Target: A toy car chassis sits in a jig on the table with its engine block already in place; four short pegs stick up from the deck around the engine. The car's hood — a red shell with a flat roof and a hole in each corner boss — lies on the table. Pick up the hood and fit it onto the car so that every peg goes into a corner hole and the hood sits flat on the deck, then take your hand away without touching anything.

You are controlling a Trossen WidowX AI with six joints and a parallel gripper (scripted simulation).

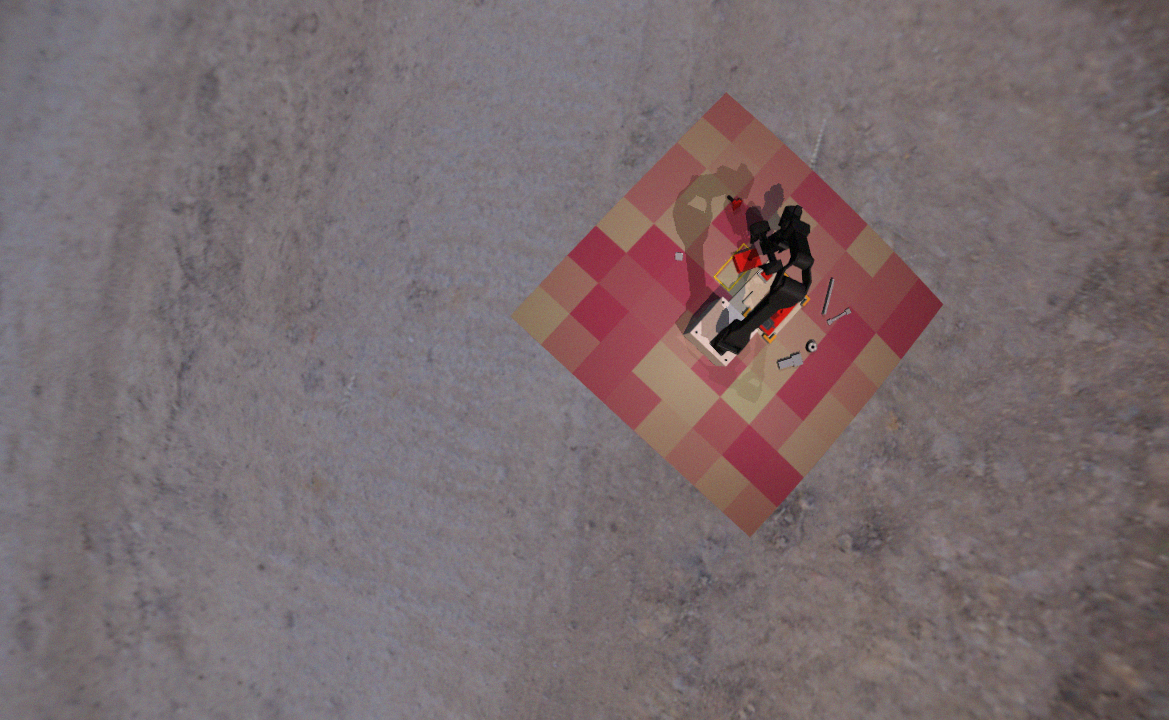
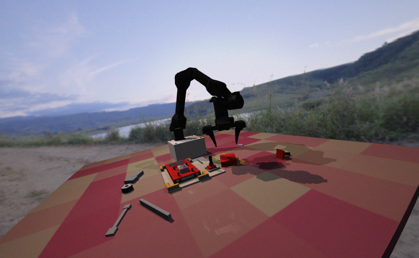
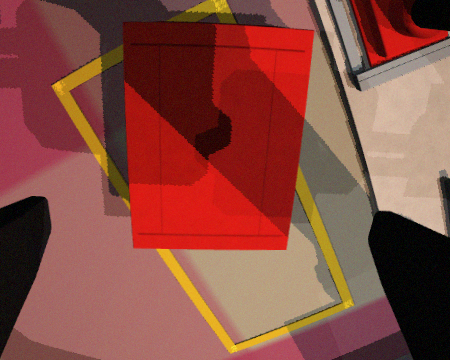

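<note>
My gripper tip is now 6 cm above the red hood. Also, from my gripper tip: grey bar 34 cm to the right, 15 cm ahead, 7 cm below.
</note>
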